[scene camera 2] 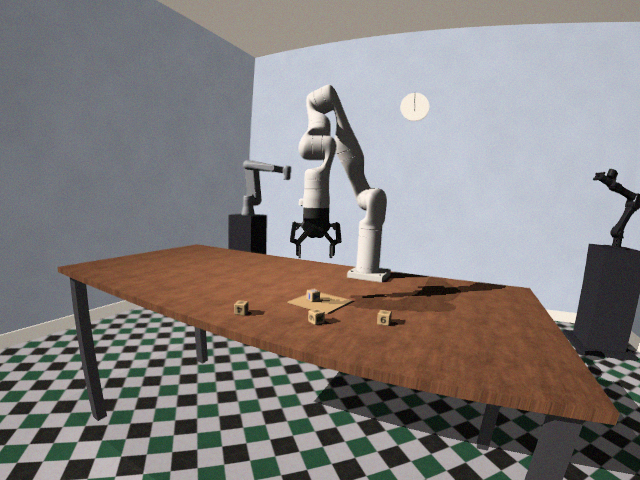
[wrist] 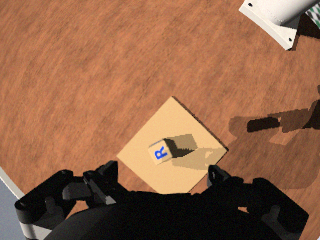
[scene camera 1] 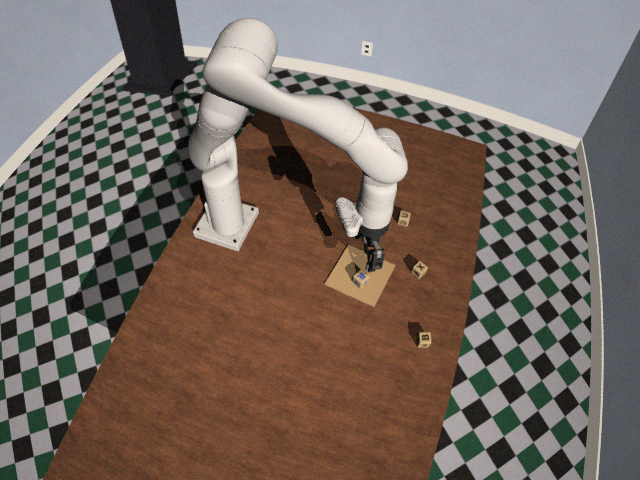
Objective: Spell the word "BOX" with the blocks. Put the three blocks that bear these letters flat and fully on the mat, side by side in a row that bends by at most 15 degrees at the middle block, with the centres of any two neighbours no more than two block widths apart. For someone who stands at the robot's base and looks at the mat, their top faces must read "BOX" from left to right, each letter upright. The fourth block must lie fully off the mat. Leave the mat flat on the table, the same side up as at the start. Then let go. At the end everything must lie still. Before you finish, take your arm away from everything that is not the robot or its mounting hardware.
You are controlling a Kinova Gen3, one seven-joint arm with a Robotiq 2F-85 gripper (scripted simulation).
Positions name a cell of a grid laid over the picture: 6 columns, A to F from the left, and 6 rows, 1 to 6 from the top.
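Tan mat (scene camera 1: D4), visible also at (wrist: D4). My gripper (scene camera 2: C4) is visible as well, with further views of the gripper at (wrist: D5) and (scene camera 1: D4).
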